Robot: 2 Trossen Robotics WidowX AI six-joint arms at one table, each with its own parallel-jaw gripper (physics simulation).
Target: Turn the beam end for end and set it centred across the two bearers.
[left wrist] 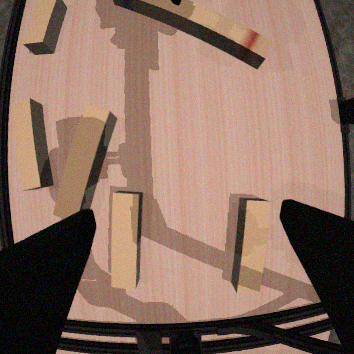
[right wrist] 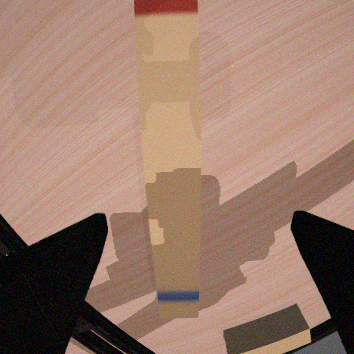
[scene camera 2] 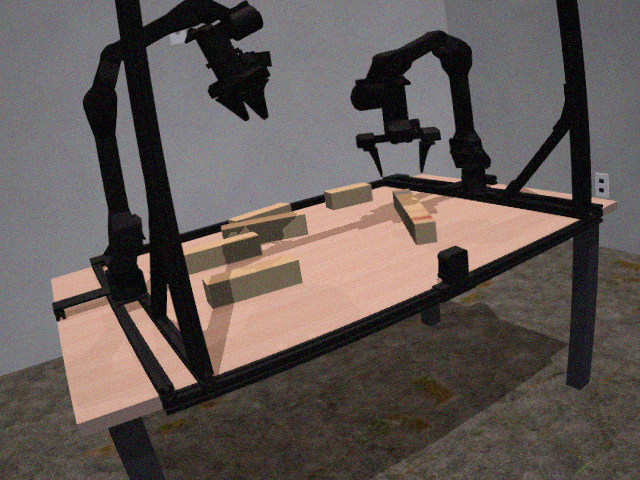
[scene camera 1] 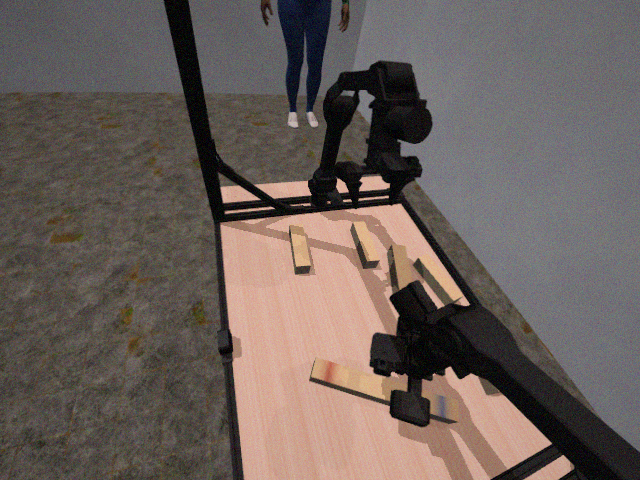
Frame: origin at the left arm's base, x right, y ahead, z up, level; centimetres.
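Seen in the pictures: left gripper, between the fingertips: (left wrist: 189,214) (scene camera 2: 256,119) (scene camera 1: 373,206); right gripper, between the fingertips: (right wrist: 201,222) (scene camera 2: 401,174) (scene camera 1: 395,373); left arm's base, origin of its link: (left wrist: 184,342) (scene camera 2: 129,297) (scene camera 1: 318,201); right arm's base, origin of its link: (scene camera 2: 475,189).
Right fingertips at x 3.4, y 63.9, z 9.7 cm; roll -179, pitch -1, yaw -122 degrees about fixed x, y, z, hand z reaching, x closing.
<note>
Offsets run from my right fingertips to a thing's top centre.
The beam {dx +0.2, dy +1.6, dz -7.2 cm} (scene camera 1: 356,379) (scene camera 2: 413,214) (left wrist: 225,30) (right wrist: 172,140) is a long pale wooden bar with a red band near one end and a blue band near the other. It lies on the table. The two bearers appear to be the parallel pale blocks, one {dx +9.2, dy -43.1, dz -7.2 cm} (scene camera 1: 299,250) (scene camera 2: 253,281) (left wrist: 252,245) and the other {dx -13.0, dy -40.7, dz -7.2 cm} (scene camera 1: 366,248) (scene camera 2: 222,253) (left wrist: 123,240), lying apart with nothing on them. My left gripper (scene camera 1: 375,204) (scene camera 2: 256,118) (left wrist: 189,214) is open and empty, high above the table. My right gripper (scene camera 1: 399,381) (scene camera 2: 401,173) (right wrist: 201,222) is open above the beam's blue half, fingers either side of it in the right wrist view.
Two more pale blocks, one {dx -19.8, dy -27.0, dz -6.6 cm} (scene camera 1: 399,266) (left wrist: 82,160) slanted and one {dx -31.3, dy -22.5, dz -7.2 cm} (scene camera 1: 438,279) (left wrist: 30,145) by the rail, lie near the bearers. Another block {dx -30.2, dy +4.3, dz -6.9 cm} (scene camera 2: 348,196) (left wrist: 44,22) (right wrist: 267,332) lies near the beam's blue end. A black frame edges the table. A person (scene camera 1: 305,46) stands beyond it.
</note>
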